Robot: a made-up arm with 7 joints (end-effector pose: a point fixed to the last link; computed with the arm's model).
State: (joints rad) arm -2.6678 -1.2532 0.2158 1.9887 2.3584 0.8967 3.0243
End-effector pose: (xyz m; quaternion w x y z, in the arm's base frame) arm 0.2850 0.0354 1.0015 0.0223 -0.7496 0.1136 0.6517
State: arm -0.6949 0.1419 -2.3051 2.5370 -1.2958 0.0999 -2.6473
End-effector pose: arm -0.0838 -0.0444 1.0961 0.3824 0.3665 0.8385 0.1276
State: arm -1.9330 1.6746 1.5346 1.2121 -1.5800 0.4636 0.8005
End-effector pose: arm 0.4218 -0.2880 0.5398 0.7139 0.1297 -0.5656 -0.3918
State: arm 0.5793 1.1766 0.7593 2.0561 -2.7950 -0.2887 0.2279
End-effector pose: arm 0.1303 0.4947 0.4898 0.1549 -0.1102 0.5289 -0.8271
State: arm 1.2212 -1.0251 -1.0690 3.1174 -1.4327 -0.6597 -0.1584
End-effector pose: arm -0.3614 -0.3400 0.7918 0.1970 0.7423 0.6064 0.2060
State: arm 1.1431 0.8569 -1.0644 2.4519 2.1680 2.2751 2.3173
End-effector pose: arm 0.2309 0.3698 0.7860 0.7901 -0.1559 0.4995 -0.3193
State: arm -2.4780 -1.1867 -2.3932 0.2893 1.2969 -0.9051 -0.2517
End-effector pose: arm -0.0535 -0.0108 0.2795 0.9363 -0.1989 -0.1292 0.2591
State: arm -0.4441 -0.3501 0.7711 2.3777 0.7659 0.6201 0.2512
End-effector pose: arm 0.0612 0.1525 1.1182 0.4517 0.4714 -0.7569 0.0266
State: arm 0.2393 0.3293 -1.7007 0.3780 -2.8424 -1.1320 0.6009
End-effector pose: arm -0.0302 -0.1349 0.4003 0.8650 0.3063 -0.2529 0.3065
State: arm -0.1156 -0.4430 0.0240 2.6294 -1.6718 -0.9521 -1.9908
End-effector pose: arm -0.1528 0.1388 1.0164 0.4686 0.8057 -0.3461 -0.1071
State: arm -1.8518 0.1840 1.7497 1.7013 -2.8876 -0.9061 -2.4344
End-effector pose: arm 0.3743 -0.0597 0.7738 0.7664 0.1923 -0.4175 -0.4488
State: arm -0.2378 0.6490 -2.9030 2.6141 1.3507 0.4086 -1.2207
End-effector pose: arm 0.1952 0.0604 1.0933 0.2050 -0.9681 -0.0414 0.1378
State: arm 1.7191 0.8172 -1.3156 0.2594 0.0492 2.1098 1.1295
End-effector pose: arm 0.1302 -0.1611 0.4025 0.3700 -0.7678 0.4123 -0.3217
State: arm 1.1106 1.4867 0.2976 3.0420 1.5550 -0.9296 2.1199
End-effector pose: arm 0.2220 0.4406 0.5870 0.0891 -0.4499 -0.3322 0.8242
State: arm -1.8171 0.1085 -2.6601 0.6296 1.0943 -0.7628 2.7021
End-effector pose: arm 0.0344 0.3584 0.4896 0.4428 0.3492 0.3232 -0.7600
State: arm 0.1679 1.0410 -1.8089 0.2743 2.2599 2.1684 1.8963
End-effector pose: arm -0.1821 -0.1888 0.4579 0.3710 -0.5665 -0.2856 0.6781
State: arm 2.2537 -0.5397 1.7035 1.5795 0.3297 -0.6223 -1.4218
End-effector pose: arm -0.2353 -0.3990 0.8282 0.4701 -0.8420 0.2633 0.0265
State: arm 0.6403 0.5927 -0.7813 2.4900 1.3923 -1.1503 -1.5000
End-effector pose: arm 0.2423 0.0863 0.9102 0.1586 -0.4877 -0.8194 -0.2560
